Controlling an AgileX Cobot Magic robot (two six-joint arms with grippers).
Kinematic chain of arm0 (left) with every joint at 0, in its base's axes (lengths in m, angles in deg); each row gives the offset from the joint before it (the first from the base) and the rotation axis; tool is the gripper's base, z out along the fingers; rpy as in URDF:
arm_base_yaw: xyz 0 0 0.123 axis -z
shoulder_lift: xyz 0 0 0 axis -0.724 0.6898 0
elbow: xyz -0.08 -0.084 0.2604 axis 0.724 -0.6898 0
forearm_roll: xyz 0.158 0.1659 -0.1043 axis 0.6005 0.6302 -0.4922
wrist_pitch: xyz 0 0 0 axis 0.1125 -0.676 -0.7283
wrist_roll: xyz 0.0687 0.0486 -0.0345 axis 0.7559 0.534 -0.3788
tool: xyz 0 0 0 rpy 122.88 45.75 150.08
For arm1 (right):
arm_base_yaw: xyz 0 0 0.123 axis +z
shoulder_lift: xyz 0 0 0 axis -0.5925 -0.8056 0
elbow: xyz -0.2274 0.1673 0.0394 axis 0.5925 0.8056 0
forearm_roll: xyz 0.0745 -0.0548 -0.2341 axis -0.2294 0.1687 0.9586
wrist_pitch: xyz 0 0 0 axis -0.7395 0.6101 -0.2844
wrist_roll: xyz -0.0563 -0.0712 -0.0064 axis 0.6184 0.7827 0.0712
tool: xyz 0 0 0 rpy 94.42 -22.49 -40
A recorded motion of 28 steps. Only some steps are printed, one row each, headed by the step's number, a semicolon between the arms.
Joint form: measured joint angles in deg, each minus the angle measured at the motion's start. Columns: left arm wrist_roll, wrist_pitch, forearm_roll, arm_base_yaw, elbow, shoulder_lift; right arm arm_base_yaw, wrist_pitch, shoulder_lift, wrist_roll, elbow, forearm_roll.
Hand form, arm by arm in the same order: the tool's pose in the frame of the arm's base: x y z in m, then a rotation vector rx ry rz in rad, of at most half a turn. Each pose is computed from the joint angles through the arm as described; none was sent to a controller.
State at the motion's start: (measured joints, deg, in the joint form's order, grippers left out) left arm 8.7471 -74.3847 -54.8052 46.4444 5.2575 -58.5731; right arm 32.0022 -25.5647 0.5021 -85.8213 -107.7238 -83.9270
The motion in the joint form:
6: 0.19 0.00 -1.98 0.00 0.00 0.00; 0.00 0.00 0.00 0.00 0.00 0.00
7: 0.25 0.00 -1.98 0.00 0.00 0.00; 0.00 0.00 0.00 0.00 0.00 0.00
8: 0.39 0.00 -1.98 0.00 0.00 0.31; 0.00 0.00 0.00 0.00 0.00 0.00
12: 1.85 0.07 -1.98 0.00 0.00 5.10; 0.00 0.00 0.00 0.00 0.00 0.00
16: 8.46 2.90 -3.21 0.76 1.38 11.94; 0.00 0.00 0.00 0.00 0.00 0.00
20: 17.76 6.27 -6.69 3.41 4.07 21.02; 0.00 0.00 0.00 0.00 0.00 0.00
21: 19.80 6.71 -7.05 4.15 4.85 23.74; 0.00 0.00 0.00 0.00 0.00 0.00
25: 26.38 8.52 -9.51 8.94 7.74 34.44; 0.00 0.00 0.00 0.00 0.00 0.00
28: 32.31 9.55 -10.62 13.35 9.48 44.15; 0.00 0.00 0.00 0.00 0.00 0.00
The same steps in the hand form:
6: -0.0075 0.0000 0.2771 -0.0648 2.0533 -0.0404; -0.0080 -0.0035 0.2807 0.1119 2.0272 -0.0906
7: -0.0075 0.0000 0.2771 -0.0637 2.0533 -0.0398; -0.0080 -0.0035 0.2807 0.1119 2.0272 -0.0906
8: -0.0067 0.0000 0.2771 -0.0614 2.0588 -0.0381; -0.0080 -0.0035 0.2807 0.1119 2.0272 -0.0906
12: 0.0062 0.0000 0.2772 -0.0365 2.1416 -0.0211; -0.0080 -0.0035 0.2807 0.1119 2.0272 -0.0906
16: 0.0257 -0.0020 0.2861 0.1017 2.1852 0.0109; -0.0080 -0.0035 0.2807 0.1119 2.0272 -0.0906
20: 0.0528 -0.0094 0.2984 0.3229 2.2137 -0.0023; -0.0080 -0.0035 0.2807 0.1119 2.0272 -0.0906
21: 0.0609 -0.0111 0.3004 0.3776 2.2309 -0.0003; -0.0080 -0.0035 0.2807 0.1119 2.0272 -0.0906
25: 0.0938 -0.0245 0.3036 0.6012 2.2843 -0.0486; -0.0080 -0.0035 0.2807 0.1119 2.0272 -0.0906
28: 0.1226 -0.0403 0.2952 0.8255 2.3379 -0.0762; -0.0080 -0.0035 0.2807 0.1119 2.0272 -0.0906

